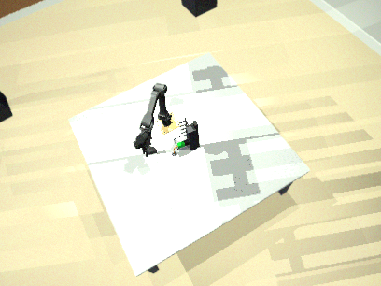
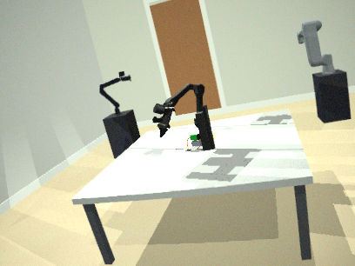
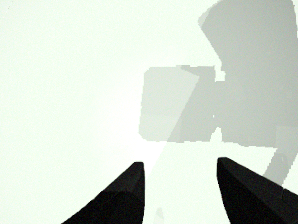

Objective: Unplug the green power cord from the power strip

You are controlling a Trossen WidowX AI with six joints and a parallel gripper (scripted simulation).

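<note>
The green plug lies 27 cm to the left of my gripper tip, 6 cm ahead of it and 1 cm below it. Round my gripper tip: dark power strip: 33 cm to the left, 8 cm ahead, 2 cm above.
</note>
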